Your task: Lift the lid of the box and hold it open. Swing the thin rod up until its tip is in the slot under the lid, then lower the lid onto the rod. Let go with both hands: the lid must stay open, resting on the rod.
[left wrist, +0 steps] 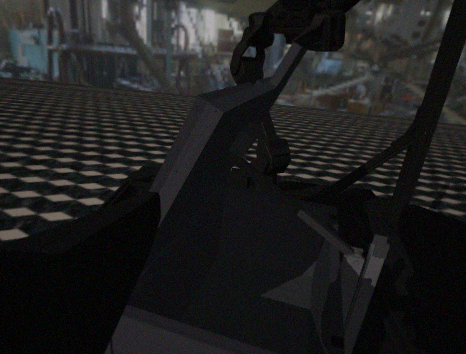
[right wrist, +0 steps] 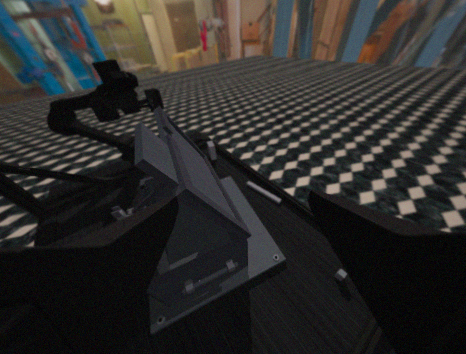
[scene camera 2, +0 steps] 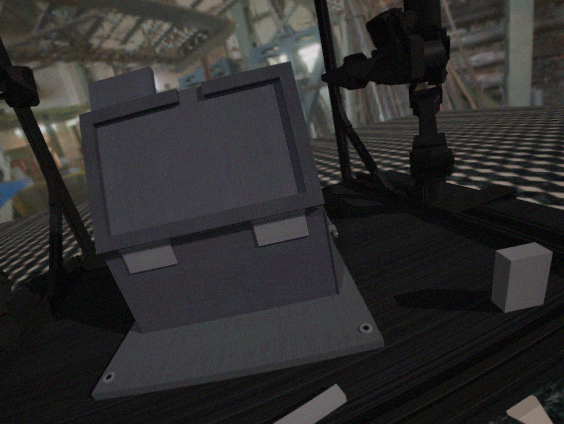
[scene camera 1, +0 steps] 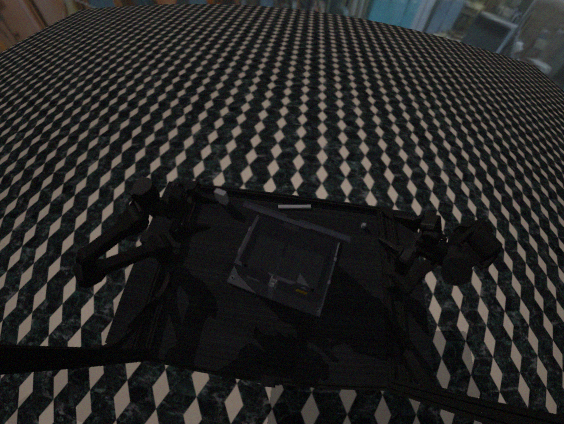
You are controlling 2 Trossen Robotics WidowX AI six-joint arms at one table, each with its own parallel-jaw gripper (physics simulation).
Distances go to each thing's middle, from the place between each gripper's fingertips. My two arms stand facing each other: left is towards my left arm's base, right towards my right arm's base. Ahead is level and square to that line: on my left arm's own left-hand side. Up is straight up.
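Lid [scene camera 2: 158,166]: my right hand is 12 cm above it, 5 cm short of it and 22 cm to the right of it.
Relative to my left hand, the lid is 24 cm to the right, 3 cm ahead and 5 cm below.
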